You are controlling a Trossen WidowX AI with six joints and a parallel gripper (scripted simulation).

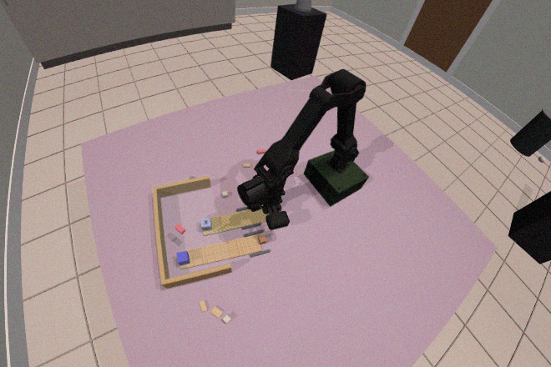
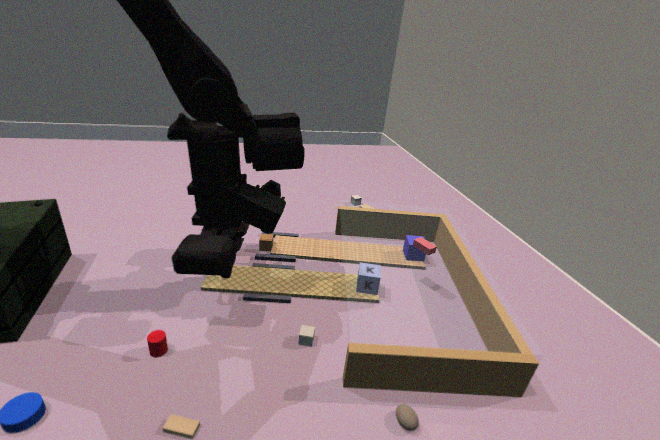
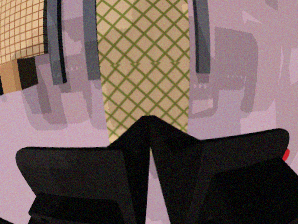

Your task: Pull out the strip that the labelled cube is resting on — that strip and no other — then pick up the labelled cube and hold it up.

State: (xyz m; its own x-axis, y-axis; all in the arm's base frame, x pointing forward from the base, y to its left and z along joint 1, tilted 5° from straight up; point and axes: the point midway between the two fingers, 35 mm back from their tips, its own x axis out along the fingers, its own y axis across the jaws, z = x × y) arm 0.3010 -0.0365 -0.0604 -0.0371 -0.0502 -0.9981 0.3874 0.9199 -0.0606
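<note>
The yellow-green cross-hatched strip lies 9 cm ahead of my gripper tip and 4 cm to the right of it. Round my gripper tip: red cylinder: 10 cm to the right, 9 cm behind, 1 cm above; labelled cube: 18 cm ahead, 8 cm to the right, 2 cm above; orange block: 7 cm to the left, 7 cm ahead.
</note>
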